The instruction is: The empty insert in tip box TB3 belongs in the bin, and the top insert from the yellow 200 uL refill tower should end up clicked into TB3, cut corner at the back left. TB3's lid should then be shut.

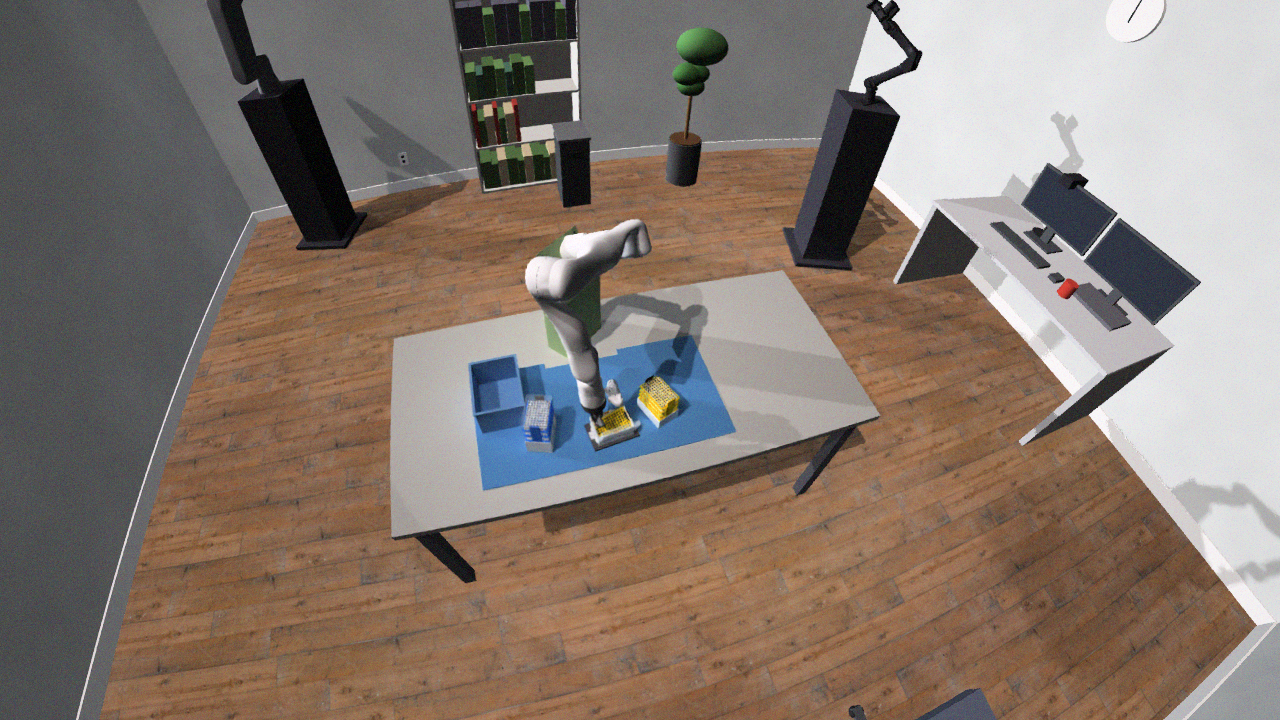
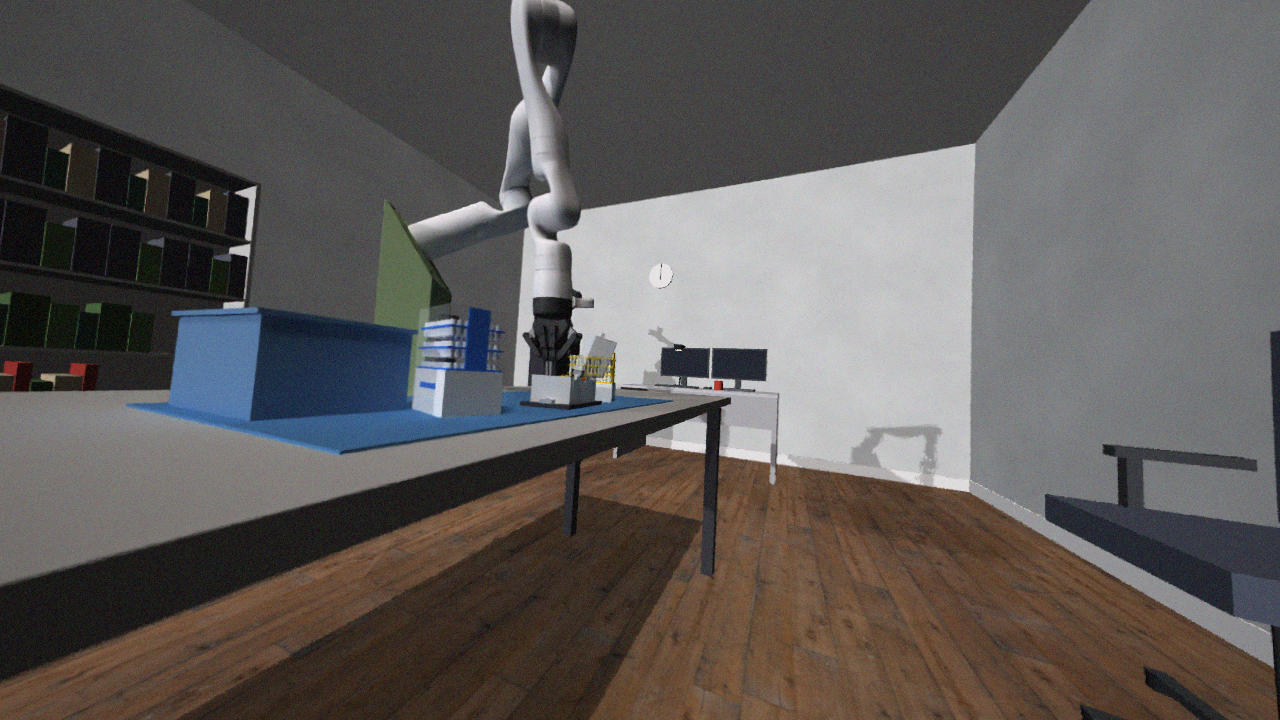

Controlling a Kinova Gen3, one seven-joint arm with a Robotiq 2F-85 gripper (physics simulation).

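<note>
Tip box TB3 [image 1: 617, 432] [image 2: 562, 390] stands on the blue mat [image 1: 536, 460] [image 2: 357, 427] with a yellow insert in it. Its lid [image 1: 613, 390] stands open at the back. My gripper [image 1: 595, 417] [image 2: 552, 355] points straight down over the left part of the box, right at the insert's top. Its fingers are shut with nothing between them. The yellow 200 uL refill tower [image 1: 657, 399] [image 2: 595, 367] stands to the right of TB3. The blue bin [image 1: 496, 390] [image 2: 267, 362] stands at the mat's left end; I cannot see what is inside it.
A blue refill tower [image 1: 539, 422] [image 2: 457, 357] stands between the bin and TB3, close to the arm. A green block [image 1: 573, 305] [image 2: 402, 277] stands behind the arm's base. The grey table [image 1: 787, 357] [image 2: 133, 483] reaches well beyond the mat on the right.
</note>
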